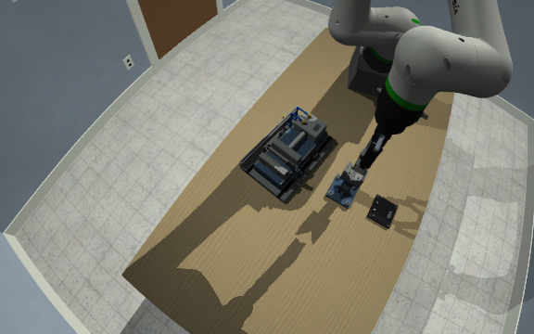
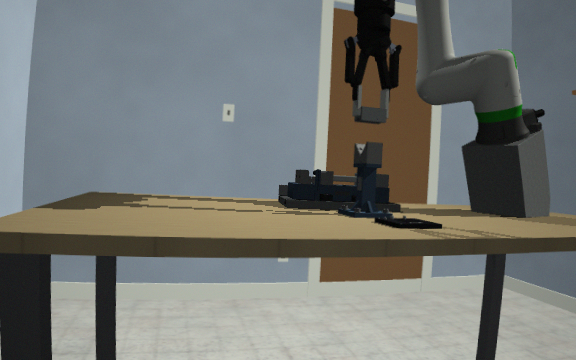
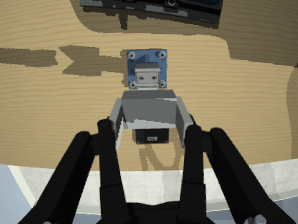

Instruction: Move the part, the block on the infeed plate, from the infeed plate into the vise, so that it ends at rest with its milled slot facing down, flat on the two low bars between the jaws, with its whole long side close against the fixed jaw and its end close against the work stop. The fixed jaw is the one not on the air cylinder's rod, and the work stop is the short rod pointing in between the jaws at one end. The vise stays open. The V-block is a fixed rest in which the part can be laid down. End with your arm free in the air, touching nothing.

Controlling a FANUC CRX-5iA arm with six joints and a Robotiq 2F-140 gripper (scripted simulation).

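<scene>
My gripper is now 22 cm to the left of the moving jaw, 17 cm above it and 2 cm short of it. Also, from my hand: V-block post (19 cm below); then part (3 cm below); then work stop rod (18 cm to the right, 16 cm below, 6 cm ahead).
</scene>
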